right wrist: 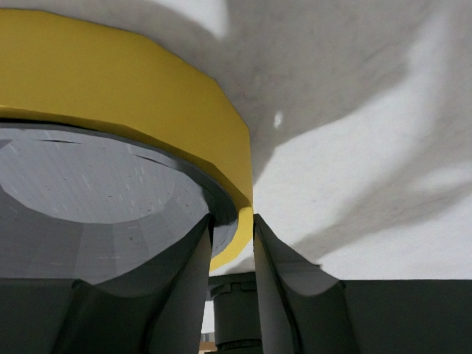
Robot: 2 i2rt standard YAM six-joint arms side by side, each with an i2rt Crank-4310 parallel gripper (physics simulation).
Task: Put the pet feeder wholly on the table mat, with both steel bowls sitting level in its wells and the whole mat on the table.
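Frame: origin at the left arm's base, x ahead, y left, z up, level; centimetres.
Seen in the pictures: right gripper, fingertip midpoint: (232, 218); right arm's base, origin of the base link: (237, 282).
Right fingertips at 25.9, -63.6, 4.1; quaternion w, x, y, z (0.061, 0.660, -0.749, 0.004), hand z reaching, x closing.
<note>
Pixels of each thing's middle, then the offset from my right fingertips to it, as dx, dy, dz. "pt": a spot on its surface instead.
- yellow pet feeder, surface spot: (125, 65) pt +7.8, +2.4, -2.1
- grey steel bowl, body centre: (88, 210) +1.8, +6.7, -0.5
The yellow pet feeder (125, 65) fills the upper left of the right wrist view, with its rounded end toward the middle. A grey steel bowl (100, 180) sits inside its yellow rim; part of the bowl shows, and whether it is level is hard to tell. My right gripper (232, 218) is shut on the feeder's end wall, one fingertip on the bowl side and the other against the outer face. The second bowl and the table mat cannot be made out. My left gripper does not show in this view.
A pale, marbled table surface (350, 165) with soft shadows lies right of the feeder. A black jointed part (235, 315) shows behind and between the fingers at the bottom; I cannot tell what it belongs to.
</note>
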